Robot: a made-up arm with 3 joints. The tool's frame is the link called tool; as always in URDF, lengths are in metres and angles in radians. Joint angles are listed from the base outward.
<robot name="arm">
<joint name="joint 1" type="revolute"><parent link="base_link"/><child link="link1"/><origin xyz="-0.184 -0.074 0.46"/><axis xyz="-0.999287 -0.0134 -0.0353"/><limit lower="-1.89" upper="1.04"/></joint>
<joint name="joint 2" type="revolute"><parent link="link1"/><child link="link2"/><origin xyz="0.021 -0.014 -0.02"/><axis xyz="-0.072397 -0.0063 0.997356"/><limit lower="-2.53" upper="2.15"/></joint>
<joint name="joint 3" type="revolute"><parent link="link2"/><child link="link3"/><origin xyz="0.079 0.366 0.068"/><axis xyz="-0.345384 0.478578 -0.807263"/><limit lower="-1.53" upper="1.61"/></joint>
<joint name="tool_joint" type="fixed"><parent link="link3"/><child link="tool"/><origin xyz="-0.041 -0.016 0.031"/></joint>
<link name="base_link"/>
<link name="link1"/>
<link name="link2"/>
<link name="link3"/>
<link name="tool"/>
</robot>
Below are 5 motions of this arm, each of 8 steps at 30 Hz.
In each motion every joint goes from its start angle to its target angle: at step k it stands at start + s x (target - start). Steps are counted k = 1, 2, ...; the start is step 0. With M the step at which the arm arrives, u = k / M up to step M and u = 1 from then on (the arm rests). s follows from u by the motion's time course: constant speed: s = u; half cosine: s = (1 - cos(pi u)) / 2; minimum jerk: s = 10 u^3 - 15 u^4 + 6 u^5.
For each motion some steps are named. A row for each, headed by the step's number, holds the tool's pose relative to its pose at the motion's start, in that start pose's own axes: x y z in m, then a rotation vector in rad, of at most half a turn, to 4 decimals.
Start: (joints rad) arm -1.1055 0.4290 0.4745
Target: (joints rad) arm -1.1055 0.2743 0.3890
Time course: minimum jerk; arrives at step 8
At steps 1, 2, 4, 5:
1: 0.0009 0.0001 0.0002 0.0011 -0.0001 -0.0012
2: 0.0056 0.0008 0.0016 0.0070 -0.0006 -0.0079
4: 0.0271 0.0031 0.0073 0.0337 -0.0034 -0.0385
5: 0.0394 0.0038 0.0105 0.0485 -0.0055 -0.0561

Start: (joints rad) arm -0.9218 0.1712 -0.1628
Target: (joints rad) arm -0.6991 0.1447 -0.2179
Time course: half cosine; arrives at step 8
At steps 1, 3, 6, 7, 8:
1: 0.0004 0.0002 -0.0029 -0.0074 0.0014 0.0009
3: 0.0028 0.0012 -0.0235 -0.0600 0.0112 0.0079
6: 0.0066 -0.0004 -0.0650 -0.1658 0.0318 0.0228
7: 0.0072 -0.0013 -0.0732 -0.1869 0.0360 0.0260
8: 0.0073 -0.0017 -0.0761 -0.1942 0.0375 0.0271

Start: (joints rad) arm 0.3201 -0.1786 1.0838
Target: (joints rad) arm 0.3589 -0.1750 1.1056
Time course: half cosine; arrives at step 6
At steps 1, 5, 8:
1: 0.0000 0.0006 -0.0008 -0.0015 -0.0013 -0.0026
5: 0.0003 0.0086 -0.0107 -0.0208 -0.0178 -0.0360
8: 0.0004 0.0092 -0.0115 -0.0223 -0.0191 -0.0386

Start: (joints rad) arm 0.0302 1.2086 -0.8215
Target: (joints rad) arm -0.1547 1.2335 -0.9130
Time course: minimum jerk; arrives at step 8
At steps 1, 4, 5, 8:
1: 0.0000 0.0001 0.0004 -0.0001 -0.0034 0.0023
4: -0.0010 0.0042 0.0135 -0.0036 -0.1059 0.0713
5: -0.0019 0.0062 0.0195 -0.0063 -0.1530 0.1040
8: -0.0032 0.0087 0.0266 -0.0106 -0.2102 0.1446

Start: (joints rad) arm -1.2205 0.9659 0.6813
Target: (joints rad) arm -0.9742 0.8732 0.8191
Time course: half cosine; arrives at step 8
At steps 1, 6, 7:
1: 0.0020 0.0021 -0.0012 -0.0093 0.0074 -0.0084
6: 0.0462 0.0432 -0.0348 -0.2138 0.1541 -0.1933
7: 0.0521 0.0480 -0.0404 -0.2415 0.1717 -0.2186

